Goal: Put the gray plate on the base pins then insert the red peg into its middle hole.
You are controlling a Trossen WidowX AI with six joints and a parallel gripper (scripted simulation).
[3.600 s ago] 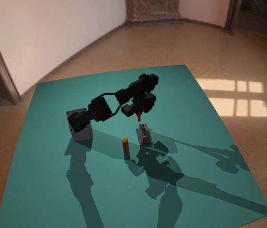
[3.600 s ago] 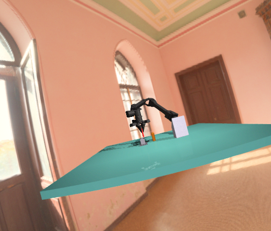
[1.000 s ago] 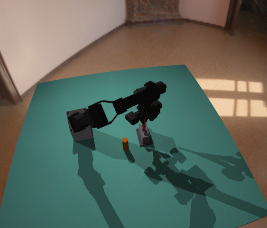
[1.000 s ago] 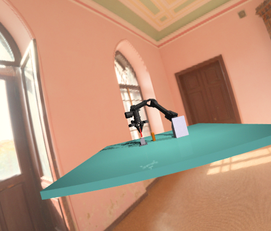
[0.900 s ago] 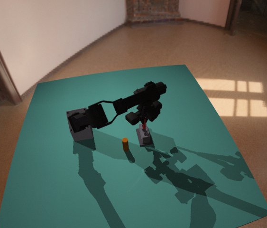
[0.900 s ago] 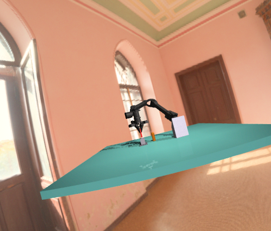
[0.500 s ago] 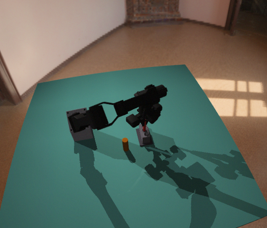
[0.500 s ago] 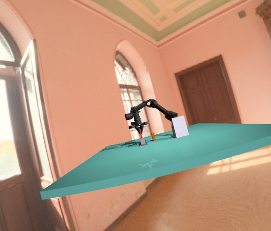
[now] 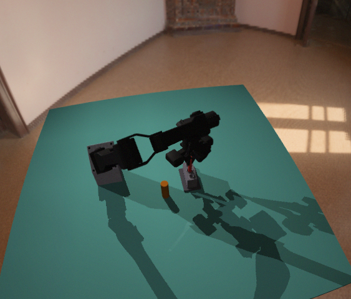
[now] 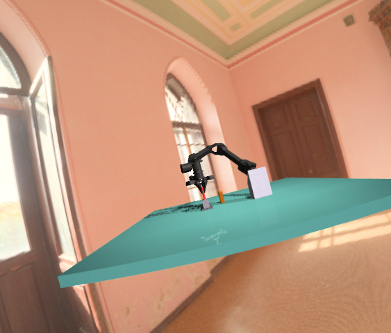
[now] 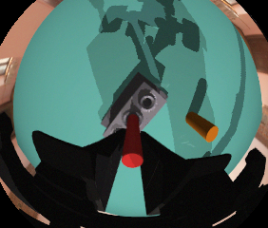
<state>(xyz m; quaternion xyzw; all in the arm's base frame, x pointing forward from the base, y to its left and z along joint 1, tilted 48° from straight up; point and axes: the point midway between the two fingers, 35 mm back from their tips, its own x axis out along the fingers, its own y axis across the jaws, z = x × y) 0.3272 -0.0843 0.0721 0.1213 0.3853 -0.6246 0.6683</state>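
My gripper tip is right at the red peg. Round my gripper tip: gray plate 50 mm below; orange cylinder 120 mm behind, 60 mm below, 50 mm to the right; dark base 90 mm below.
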